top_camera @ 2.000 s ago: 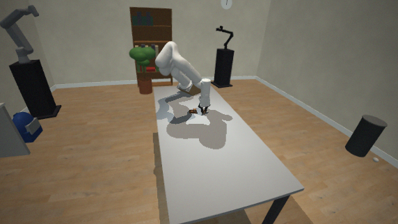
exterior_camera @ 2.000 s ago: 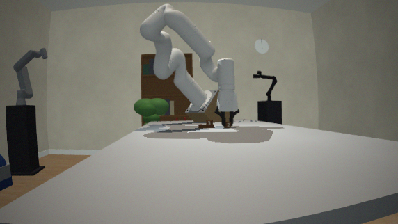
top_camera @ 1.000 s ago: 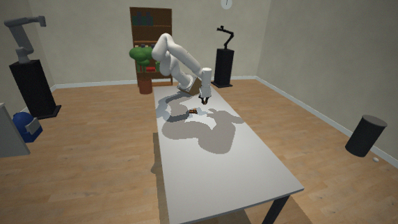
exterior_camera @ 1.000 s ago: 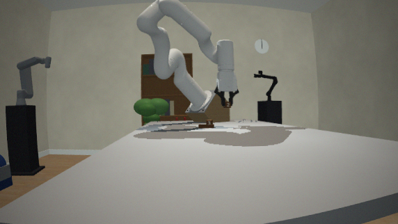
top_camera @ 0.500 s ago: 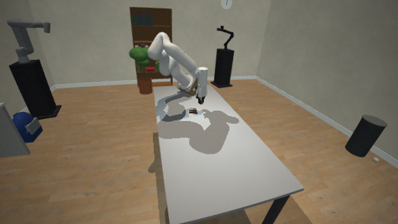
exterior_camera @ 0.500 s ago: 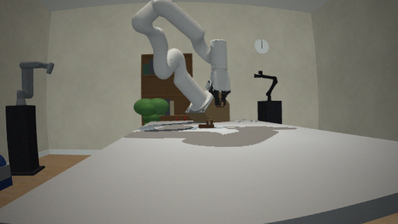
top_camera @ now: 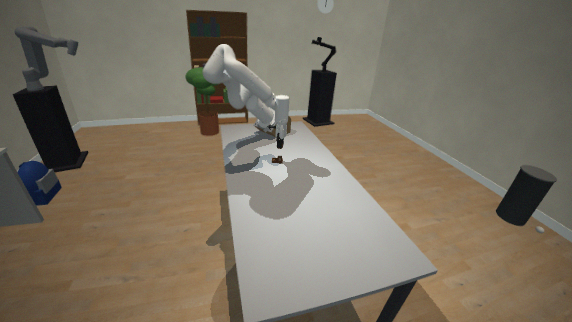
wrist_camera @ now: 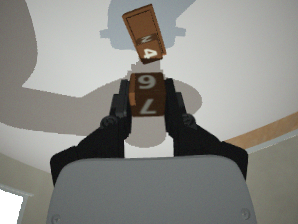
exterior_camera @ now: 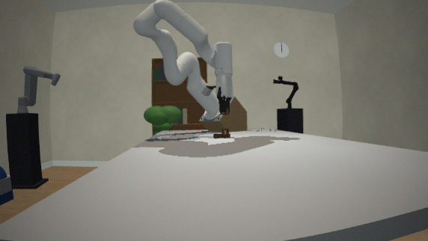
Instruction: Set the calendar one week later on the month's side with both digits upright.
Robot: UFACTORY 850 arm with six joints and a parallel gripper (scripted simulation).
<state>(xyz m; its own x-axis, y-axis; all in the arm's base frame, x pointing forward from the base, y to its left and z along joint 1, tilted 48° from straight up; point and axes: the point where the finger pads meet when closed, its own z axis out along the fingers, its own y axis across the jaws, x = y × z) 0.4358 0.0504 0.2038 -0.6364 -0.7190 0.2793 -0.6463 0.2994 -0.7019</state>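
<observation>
Now: hand 130 mm above the tray, 10 mm to the left of it and 10 mm past it. Also, from my hand: brown cube: 10 mm below.
</observation>
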